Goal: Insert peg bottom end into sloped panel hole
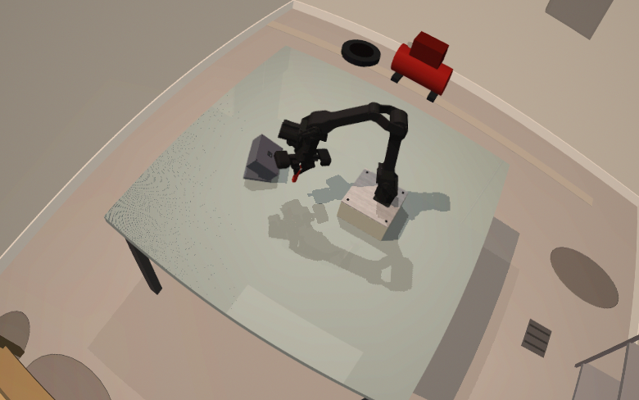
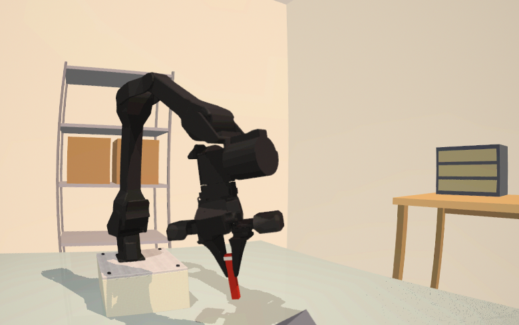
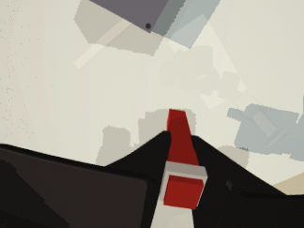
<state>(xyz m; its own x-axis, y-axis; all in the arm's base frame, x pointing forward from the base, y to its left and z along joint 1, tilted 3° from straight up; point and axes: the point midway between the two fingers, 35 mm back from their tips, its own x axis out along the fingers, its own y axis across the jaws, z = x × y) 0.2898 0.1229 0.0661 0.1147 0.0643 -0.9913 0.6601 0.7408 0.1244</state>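
Right now the grey sloped panel is 160 mm ahead of my gripper tip, 40 mm to the right of it and 70 mm below it. Also, from my gripper tip: peg 20 mm above.
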